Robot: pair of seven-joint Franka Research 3 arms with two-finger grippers.
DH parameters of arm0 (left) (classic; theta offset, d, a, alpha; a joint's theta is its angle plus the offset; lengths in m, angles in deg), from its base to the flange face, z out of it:
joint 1: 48.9 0.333 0 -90
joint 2: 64.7 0 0 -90
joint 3: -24.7 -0.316 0.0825 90
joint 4: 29.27 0 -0.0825 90
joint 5: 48.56 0.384 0 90
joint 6: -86.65 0 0.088 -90
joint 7: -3.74 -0.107 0 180
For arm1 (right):
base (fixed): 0 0 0 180
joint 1: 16.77 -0.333 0 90
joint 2: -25.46 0 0 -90
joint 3: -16.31 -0.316 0.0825 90
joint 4: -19.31 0 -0.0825 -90
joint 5: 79.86 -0.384 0 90
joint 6: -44.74 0 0.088 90
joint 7: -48.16 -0.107 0 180
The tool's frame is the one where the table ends.
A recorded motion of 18 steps. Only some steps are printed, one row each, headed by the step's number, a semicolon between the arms.
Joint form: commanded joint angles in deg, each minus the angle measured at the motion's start. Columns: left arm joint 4, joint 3, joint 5, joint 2, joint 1, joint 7, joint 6; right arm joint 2, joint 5, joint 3, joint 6, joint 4, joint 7, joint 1.
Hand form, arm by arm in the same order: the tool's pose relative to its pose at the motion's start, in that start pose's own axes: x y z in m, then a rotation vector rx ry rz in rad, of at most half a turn. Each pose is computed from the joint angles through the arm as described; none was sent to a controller.
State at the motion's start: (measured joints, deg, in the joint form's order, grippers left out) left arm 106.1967 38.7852 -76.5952 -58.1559 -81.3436 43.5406 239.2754; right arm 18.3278 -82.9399 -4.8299 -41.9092 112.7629 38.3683 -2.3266
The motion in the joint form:
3: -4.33 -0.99 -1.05 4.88 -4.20 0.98 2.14; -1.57 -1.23 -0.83 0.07 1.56 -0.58 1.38
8: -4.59 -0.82 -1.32 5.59 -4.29 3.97 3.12; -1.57 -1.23 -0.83 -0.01 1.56 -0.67 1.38
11: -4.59 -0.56 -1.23 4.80 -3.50 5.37 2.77; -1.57 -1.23 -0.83 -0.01 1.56 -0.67 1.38
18: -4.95 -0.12 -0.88 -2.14 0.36 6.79 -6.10; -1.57 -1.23 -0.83 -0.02 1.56 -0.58 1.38
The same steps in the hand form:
3: -0.0116 0.0290 0.0226 -0.0244 -0.0120 0.0105; -0.0079 0.0007 0.0005 0.0089 -0.0051 0.0201
8: -0.0114 0.0303 0.0264 -0.0310 -0.0083 -0.0448; -0.0078 0.0007 0.0004 0.0091 -0.0038 0.0216
11: -0.0078 0.0309 0.0188 -0.0392 -0.0032 -0.0727; -0.0078 0.0007 0.0004 0.0091 -0.0038 0.0216
18: 0.0026 0.0321 -0.0381 -0.0406 -0.0283 -0.1069; -0.0078 0.0007 0.0003 0.0092 -0.0036 0.0201

